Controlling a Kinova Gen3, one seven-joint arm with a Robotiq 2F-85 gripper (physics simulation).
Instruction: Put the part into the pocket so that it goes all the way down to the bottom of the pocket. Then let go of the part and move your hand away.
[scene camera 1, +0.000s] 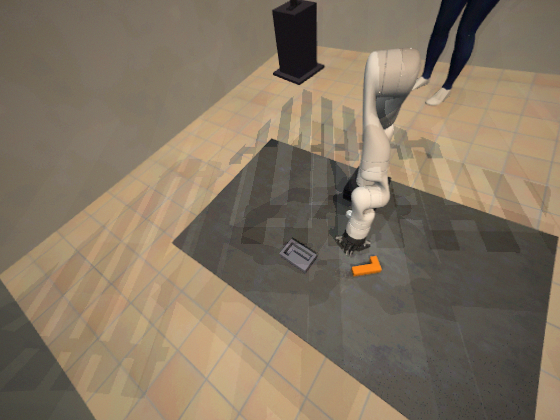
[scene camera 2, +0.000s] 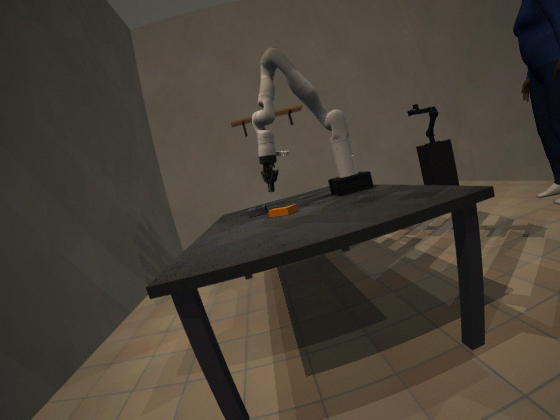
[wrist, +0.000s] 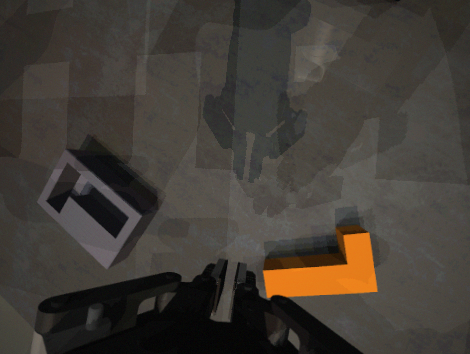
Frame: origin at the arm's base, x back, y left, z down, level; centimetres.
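Where they show: gripper, fingertip midpoint: (scene camera 1: 347, 253) (scene camera 2: 271, 191) (wrist: 231, 273); arm's base, link origin: (scene camera 1: 366, 181) (scene camera 2: 348, 175).
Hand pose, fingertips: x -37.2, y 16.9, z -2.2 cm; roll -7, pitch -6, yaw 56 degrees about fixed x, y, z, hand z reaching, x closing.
Things, the pixels of their top centre, and the offset from my fingertips. Level surfaces: height alone.
- orange L-shaped block, top centre: (wrist: 315, 266) (scene camera 2: 281, 207) (scene camera 1: 365, 264) dx +3.5, dy +6.8, dz +7.1 cm
- grey block with an L-shaped pocket, top centre: (wrist: 84, 208) (scene camera 1: 297, 253) (scene camera 2: 256, 207) dx -11.9, dy -17.0, dz +6.5 cm
- dark table, surface height: dz +10.1 cm
The part, an orange L-shaped block (scene camera 1: 367, 270) (scene camera 2: 281, 212) (wrist: 320, 281), lies flat on the dark table. In the wrist view its long arm points left and its short arm points up from the right end. A grey block with an L-shaped pocket (scene camera 1: 301, 265) (scene camera 2: 257, 212) (wrist: 92, 234) stands apart from it, at the left in the wrist view. The pocket is open at the top, and its floor is in dark shadow. My gripper (scene camera 1: 348, 252) (scene camera 2: 271, 190) (wrist: 231, 273) is shut with no part between its fingers. It hangs above the table; in the wrist view its tips show between the block and the part.
The arm's black base (scene camera 2: 351, 183) stands on the dark table (scene camera 1: 390, 345) (scene camera 2: 320, 240). A dark pedestal (scene camera 1: 296, 42) (scene camera 2: 438, 162) and a person (scene camera 1: 462, 45) (scene camera 2: 542, 95) stand beyond the table. A wooden shelf (scene camera 2: 296, 110) hangs on the wall behind the arm.
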